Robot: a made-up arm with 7 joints.
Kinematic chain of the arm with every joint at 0, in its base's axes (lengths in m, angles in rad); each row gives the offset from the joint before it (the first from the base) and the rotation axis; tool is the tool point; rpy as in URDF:
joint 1: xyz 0 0 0.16 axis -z
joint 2: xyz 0 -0.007 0.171 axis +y
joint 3: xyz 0 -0.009 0.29 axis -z
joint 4: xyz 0 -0.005 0.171 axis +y
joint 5: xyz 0 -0.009 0.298 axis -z
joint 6: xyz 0 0 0.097 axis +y
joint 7: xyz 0 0 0.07 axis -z
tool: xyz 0 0 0 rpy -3.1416 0 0
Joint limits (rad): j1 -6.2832..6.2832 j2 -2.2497..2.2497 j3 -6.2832..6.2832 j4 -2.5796..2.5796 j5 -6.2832..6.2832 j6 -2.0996..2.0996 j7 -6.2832..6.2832
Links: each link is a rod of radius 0.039 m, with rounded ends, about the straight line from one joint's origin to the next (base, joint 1, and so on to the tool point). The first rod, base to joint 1, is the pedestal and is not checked.
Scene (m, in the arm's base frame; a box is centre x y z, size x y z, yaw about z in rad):
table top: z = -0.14
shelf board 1: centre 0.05 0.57 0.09 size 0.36 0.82 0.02 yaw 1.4
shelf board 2: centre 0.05 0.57 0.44 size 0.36 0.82 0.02 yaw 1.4
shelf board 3: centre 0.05 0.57 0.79 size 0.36 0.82 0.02 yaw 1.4
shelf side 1: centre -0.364 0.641 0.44 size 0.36 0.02 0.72 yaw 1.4
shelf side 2: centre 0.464 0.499 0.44 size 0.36 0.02 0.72 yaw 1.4
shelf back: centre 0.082 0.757 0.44 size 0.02 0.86 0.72 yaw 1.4
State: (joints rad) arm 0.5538 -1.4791 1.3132 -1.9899 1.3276 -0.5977 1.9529
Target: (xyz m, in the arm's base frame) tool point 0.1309 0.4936 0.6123
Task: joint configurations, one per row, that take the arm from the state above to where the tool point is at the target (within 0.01 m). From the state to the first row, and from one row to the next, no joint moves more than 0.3 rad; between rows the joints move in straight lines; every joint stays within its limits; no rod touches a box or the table.
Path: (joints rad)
1: 0.3449 -1.4425 1.2487 -2.2475 1.3008 -0.6287 1.9529
2: 0.1359 -1.4059 1.1843 -2.5050 1.2739 -0.6597 1.9529
3: 0.2602 -1.3382 1.4229 -2.4249 1.2863 -0.6814 1.9529
4: 0.3845 -1.2705 1.6615 -2.3447 1.2987 -0.7032 1.9529
5: 0.5088 -1.2028 1.9001 -2.2646 1.3111 -0.7249 1.9529
6: 0.6331 -1.1351 2.1388 -2.1844 1.3234 -0.7466 1.9529
7: 0.7493 -1.0980 1.9432 -1.9457 1.3418 -0.6783 1.9529
8: 0.8656 -1.0609 1.7477 -1.7070 1.3601 -0.6101 1.9529

